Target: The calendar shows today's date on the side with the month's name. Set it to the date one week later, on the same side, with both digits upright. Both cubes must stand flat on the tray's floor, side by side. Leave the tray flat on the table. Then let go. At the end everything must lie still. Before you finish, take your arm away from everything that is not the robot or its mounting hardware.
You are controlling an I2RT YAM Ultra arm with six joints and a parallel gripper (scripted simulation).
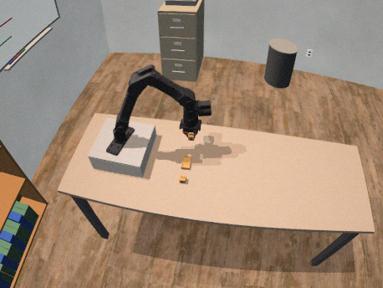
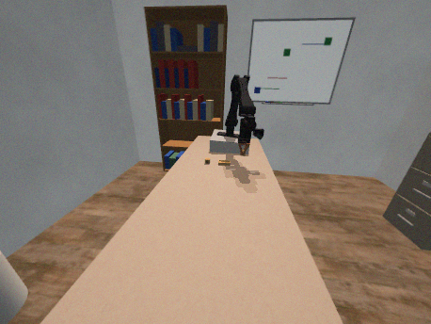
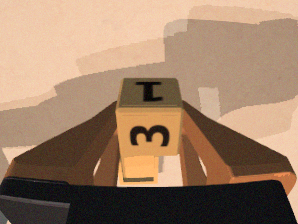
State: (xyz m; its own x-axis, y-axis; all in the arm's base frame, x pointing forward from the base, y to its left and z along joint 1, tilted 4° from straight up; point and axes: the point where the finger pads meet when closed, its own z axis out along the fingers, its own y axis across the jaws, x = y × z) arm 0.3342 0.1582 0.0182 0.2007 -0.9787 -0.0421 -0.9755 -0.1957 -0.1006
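Right now my hand is 110 mm to the left of the calendar tray, 80 mm above it and 10 mm short of it. Also, from my hand: wooden digit cube right at my hand.
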